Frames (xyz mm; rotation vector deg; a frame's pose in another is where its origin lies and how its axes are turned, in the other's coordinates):
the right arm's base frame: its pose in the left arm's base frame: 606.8 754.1 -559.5 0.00 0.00 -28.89
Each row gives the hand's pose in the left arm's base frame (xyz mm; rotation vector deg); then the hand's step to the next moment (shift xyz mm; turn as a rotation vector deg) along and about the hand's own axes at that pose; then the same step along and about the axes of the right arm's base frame.
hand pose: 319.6 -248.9 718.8 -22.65 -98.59 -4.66
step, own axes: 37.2 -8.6 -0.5 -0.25 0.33 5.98
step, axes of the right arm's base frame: -6.2 -3.6 37.5 -5.73 -1.01 -1.45
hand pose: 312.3 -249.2 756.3 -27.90 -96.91 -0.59
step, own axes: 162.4 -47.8 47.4 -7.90 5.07 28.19
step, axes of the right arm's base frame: -76.1 -19.0 157.3 -25.98 -2.91 -14.12
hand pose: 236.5 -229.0 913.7 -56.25 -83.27 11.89
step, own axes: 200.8 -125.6 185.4 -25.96 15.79 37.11
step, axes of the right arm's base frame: -225.7 30.0 196.5 -30.88 -7.35 -35.96
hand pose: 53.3 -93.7 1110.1 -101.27 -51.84 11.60
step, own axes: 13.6 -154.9 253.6 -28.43 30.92 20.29
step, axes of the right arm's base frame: -280.3 92.0 38.0 -10.44 -14.30 -43.16
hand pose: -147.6 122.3 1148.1 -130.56 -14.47 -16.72
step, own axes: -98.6 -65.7 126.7 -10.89 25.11 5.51
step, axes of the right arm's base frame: -146.5 67.2 -64.3 3.94 -12.95 -24.41
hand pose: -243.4 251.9 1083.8 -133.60 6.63 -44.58
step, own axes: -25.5 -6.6 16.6 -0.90 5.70 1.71
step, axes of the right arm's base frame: -21.3 13.0 -18.7 2.33 -2.35 -5.03
